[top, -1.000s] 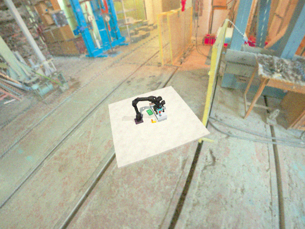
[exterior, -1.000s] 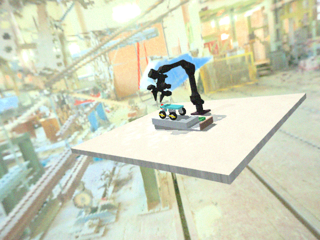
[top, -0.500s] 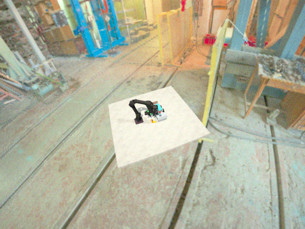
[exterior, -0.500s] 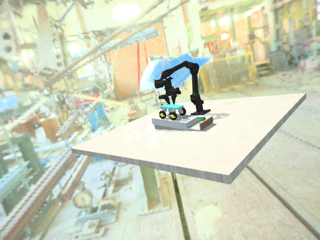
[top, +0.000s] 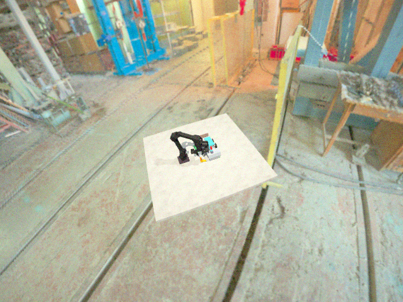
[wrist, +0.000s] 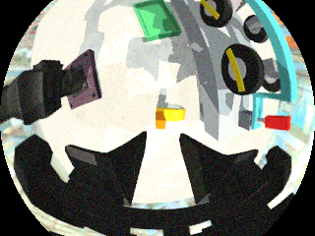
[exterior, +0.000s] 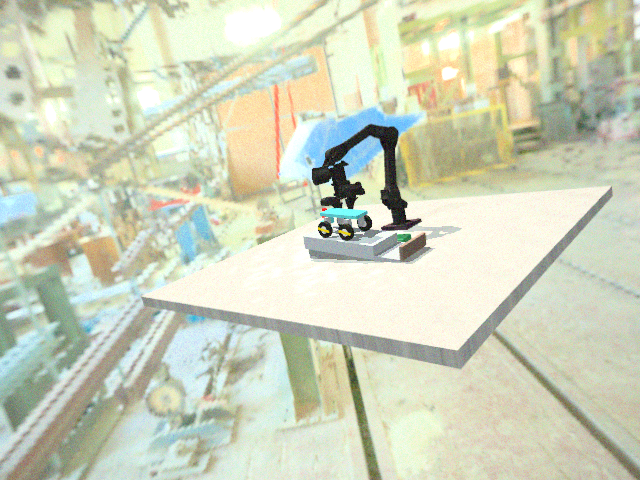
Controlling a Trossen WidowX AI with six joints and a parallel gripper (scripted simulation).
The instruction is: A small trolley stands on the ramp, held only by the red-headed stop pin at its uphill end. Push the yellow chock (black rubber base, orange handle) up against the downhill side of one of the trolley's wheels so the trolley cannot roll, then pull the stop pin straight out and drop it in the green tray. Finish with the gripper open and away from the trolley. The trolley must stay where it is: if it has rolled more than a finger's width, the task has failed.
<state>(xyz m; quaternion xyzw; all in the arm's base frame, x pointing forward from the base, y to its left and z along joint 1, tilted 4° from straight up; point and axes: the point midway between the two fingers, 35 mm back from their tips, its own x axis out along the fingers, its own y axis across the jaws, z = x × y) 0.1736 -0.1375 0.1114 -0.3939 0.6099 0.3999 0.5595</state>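
Now: gripper tip 8 cm above the yellow chock, 2 cm short of it and 1 cm to the left of it. Round my gripper tip: trolley (17 cm ahead, 10 cm to the left, 2 cm above); then grey ramp (17 cm ahead, 10 cm to the left, 5 cm below); then red-headed stop pin (14 cm ahead, 4 cm above, 1 cm to the right).
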